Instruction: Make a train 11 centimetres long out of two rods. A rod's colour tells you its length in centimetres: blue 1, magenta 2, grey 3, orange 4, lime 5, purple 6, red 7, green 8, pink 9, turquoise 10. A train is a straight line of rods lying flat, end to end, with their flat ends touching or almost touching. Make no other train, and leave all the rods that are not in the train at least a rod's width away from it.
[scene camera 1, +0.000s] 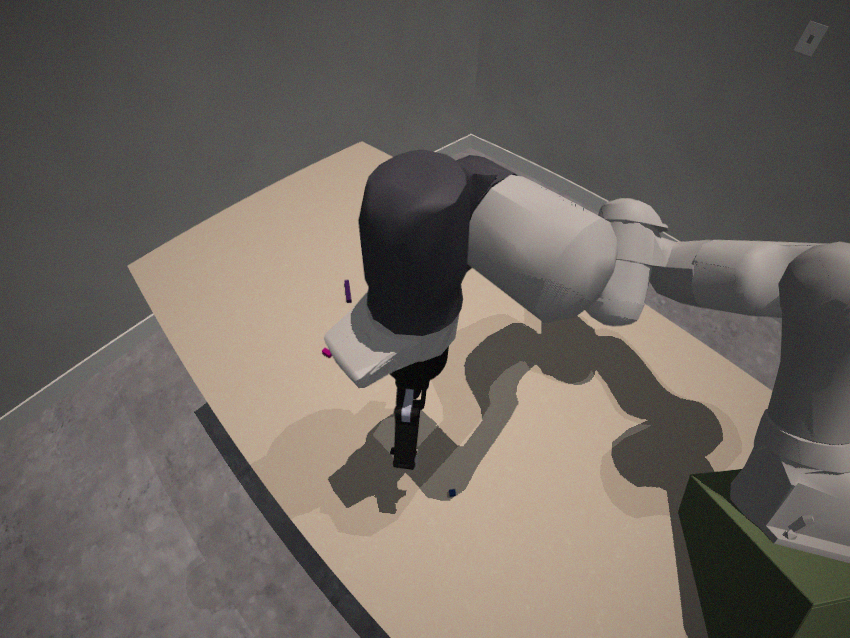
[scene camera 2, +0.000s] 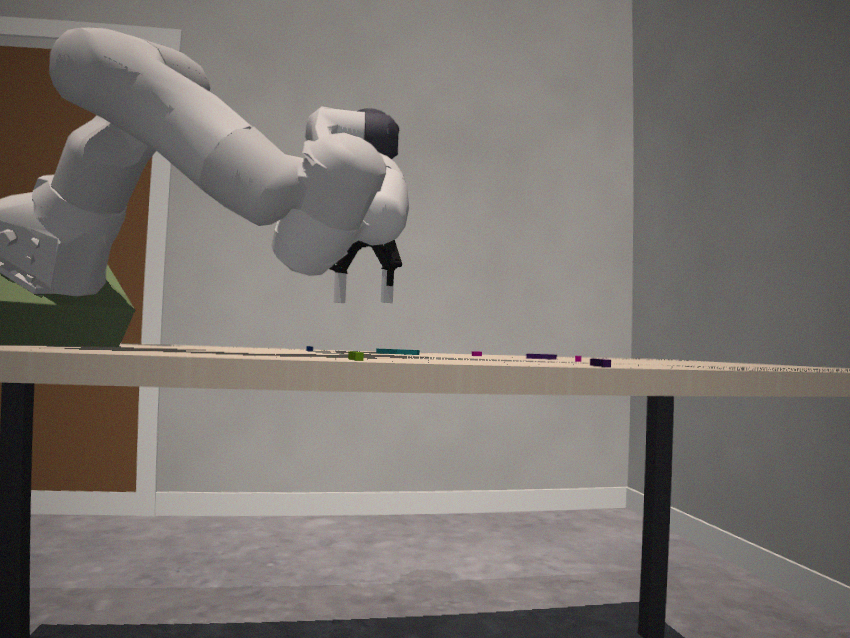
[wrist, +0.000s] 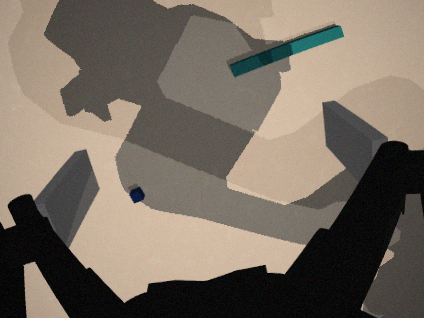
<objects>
gripper: scene camera 1 415, 418; scene camera 2 362, 302; wrist 206, 146
</objects>
